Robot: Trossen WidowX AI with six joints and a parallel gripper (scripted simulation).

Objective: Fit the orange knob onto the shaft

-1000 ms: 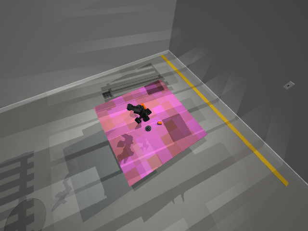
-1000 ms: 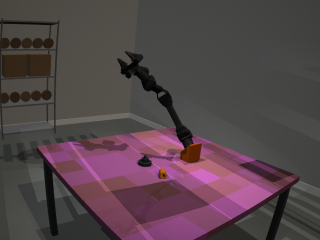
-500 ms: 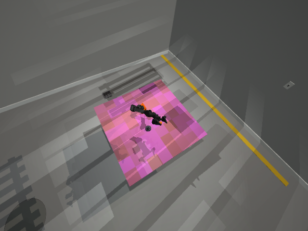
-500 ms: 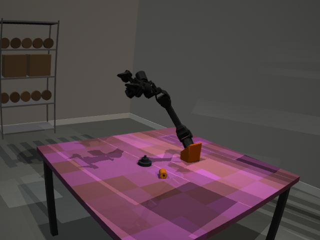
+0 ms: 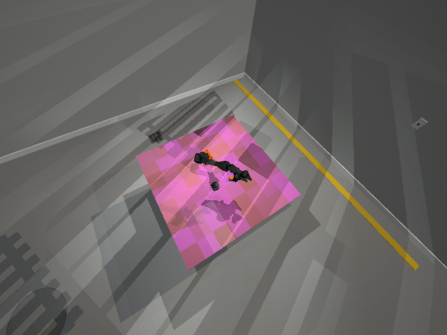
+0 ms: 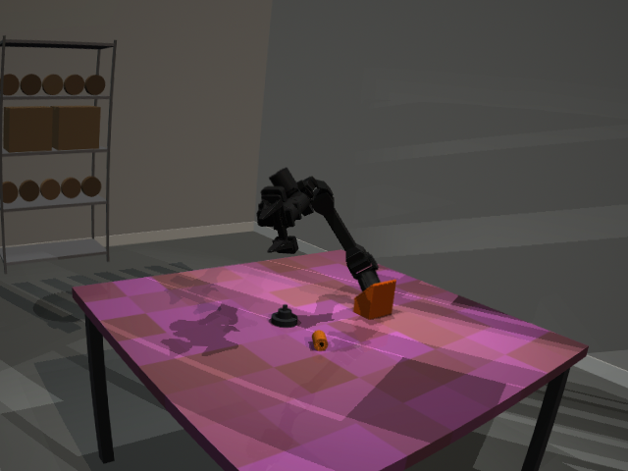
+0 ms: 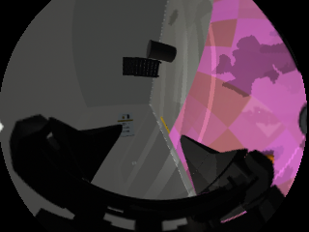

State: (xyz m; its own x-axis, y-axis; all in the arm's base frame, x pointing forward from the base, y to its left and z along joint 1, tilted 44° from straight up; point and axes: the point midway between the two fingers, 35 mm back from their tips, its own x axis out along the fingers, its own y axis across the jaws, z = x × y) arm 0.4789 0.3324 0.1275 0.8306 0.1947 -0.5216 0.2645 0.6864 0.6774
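My gripper tip is 210 mm past the orange knob, 20 mm to the left of it and 330 mm above it. Also, from my gripper tip: dark round pedestal 210 mm behind, 210 mm to the right, 320 mm below.
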